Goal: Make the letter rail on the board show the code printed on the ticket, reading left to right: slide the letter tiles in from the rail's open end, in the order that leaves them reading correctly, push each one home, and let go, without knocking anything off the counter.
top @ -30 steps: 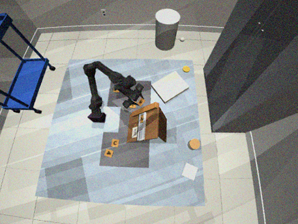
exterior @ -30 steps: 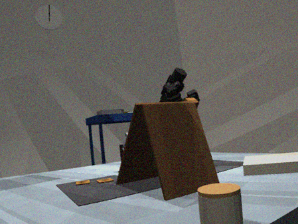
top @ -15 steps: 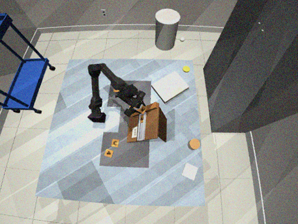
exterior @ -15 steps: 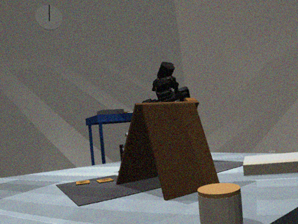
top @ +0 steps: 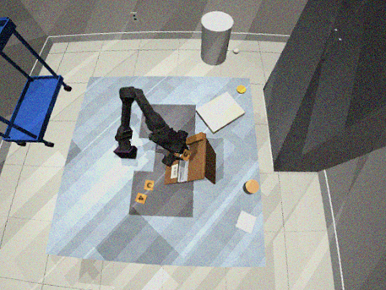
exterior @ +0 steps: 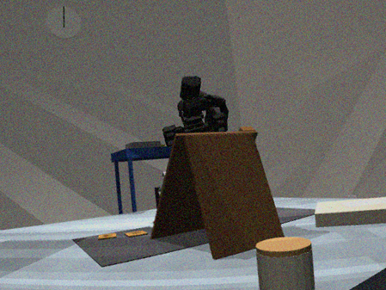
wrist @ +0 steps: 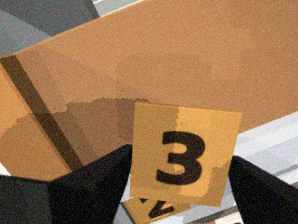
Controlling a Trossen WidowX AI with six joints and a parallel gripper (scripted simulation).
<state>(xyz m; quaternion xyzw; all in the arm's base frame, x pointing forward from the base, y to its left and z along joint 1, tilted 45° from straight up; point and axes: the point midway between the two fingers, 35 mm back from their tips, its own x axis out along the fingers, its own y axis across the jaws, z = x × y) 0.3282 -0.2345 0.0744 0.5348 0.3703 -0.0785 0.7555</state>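
The white ticket is 15 cm below my gripper tip, 8 cm behind it and 4 cm to the right of it. Also, from my gripper tip: cream slab (36 cm to the left, 26 cm ahead, 22 cm below); tan-lidded jar (37 cm ahead, 21 cm below, 18 cm to the right); white card (37 cm to the right, 31 cm ahead, 24 cm below).
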